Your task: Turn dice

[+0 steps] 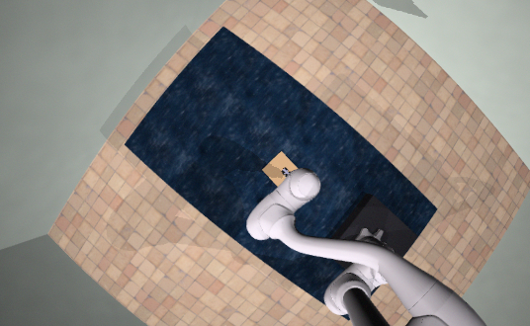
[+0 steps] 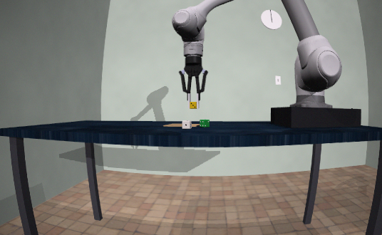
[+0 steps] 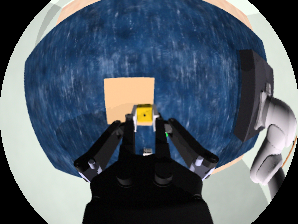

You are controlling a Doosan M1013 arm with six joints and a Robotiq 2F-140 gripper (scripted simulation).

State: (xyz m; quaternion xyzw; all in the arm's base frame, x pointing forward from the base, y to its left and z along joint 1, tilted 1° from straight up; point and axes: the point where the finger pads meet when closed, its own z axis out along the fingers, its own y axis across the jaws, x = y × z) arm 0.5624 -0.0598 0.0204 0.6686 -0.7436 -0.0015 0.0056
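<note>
Right now the tan mat is 110 mm below my hand and 50 mm ahead of it. From my hand the other things lie so: white die: 180 mm to the left, 90 mm below, 20 mm ahead; then green die: 90 mm to the left, 90 mm below, 50 mm behind; then yellow die: 20 mm below.
</note>
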